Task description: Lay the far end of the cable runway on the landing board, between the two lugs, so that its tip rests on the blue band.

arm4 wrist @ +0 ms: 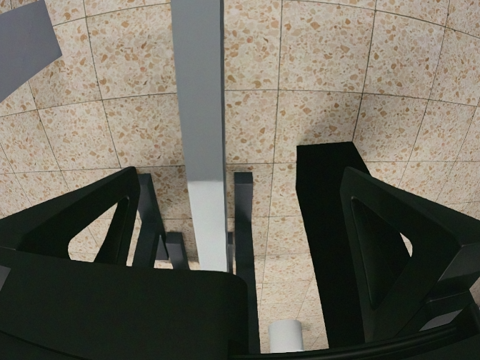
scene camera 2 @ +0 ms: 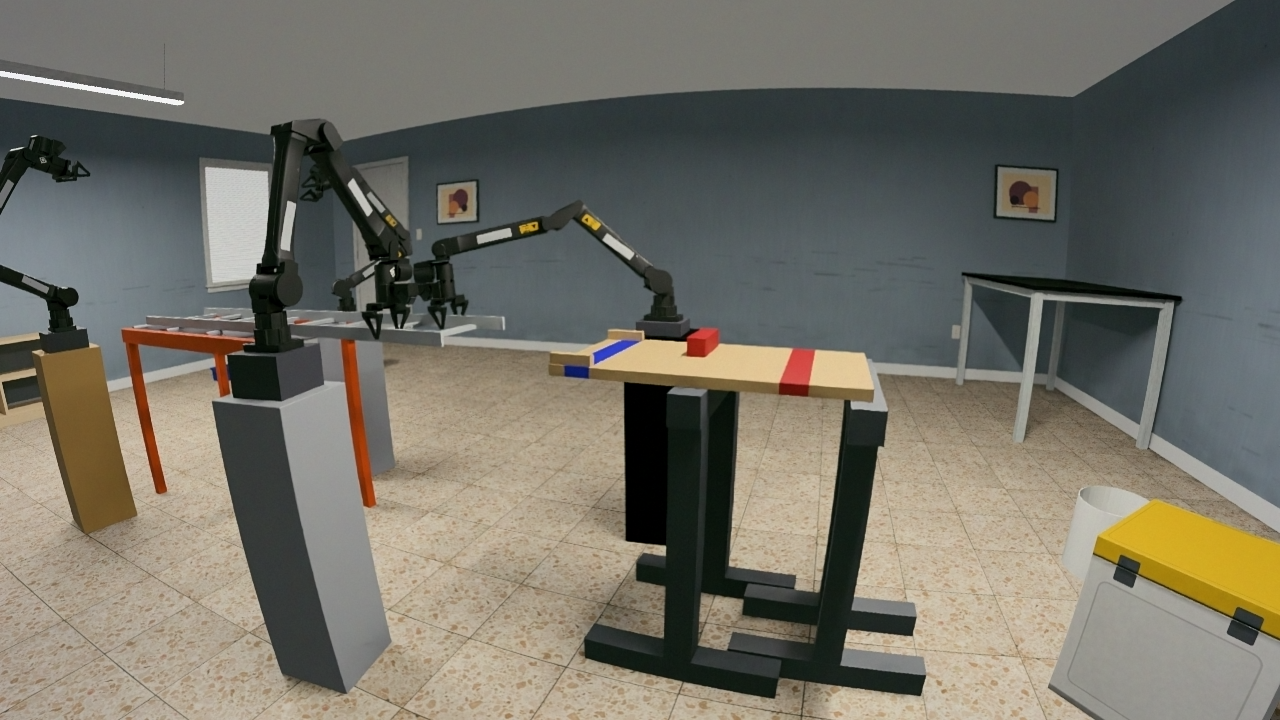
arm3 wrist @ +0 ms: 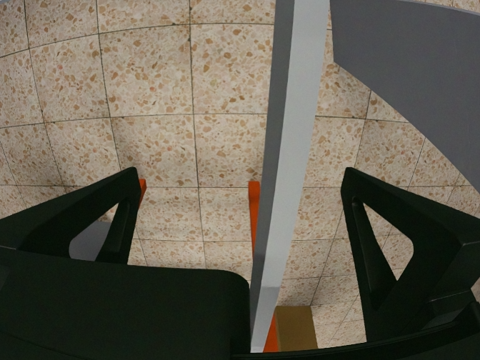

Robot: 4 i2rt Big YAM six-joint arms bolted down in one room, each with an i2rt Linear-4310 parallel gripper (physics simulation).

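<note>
The grey cable runway (scene camera 2: 420,336) lies on an orange stand (scene camera 2: 361,429), its far end sticking out toward the landing board (scene camera 2: 707,365), with a gap between. The board has a blue band (scene camera 2: 617,350) between a rear lug (scene camera 2: 624,334) and a front lug (scene camera 2: 577,357). In the arm3 wrist view, a runway rail (arm3 wrist: 300,100) runs between the fingers of arm3's open gripper (arm3 wrist: 242,171), nearer the right finger. In the arm4 wrist view, a rail (arm4 wrist: 202,100) runs between the fingers of arm4's open gripper (arm4 wrist: 241,171). Arm1 and arm2 cannot be placed.
Two arms' grippers (scene camera 2: 386,324) (scene camera 2: 450,313) hang at the runway's far end. Another gripper (scene camera 2: 82,170) is raised at far left. A red block (scene camera 2: 702,342) and red band (scene camera 2: 796,371) are on the board. A grey pedestal (scene camera 2: 295,537) and black pedestal (scene camera 2: 644,465) flank the gap.
</note>
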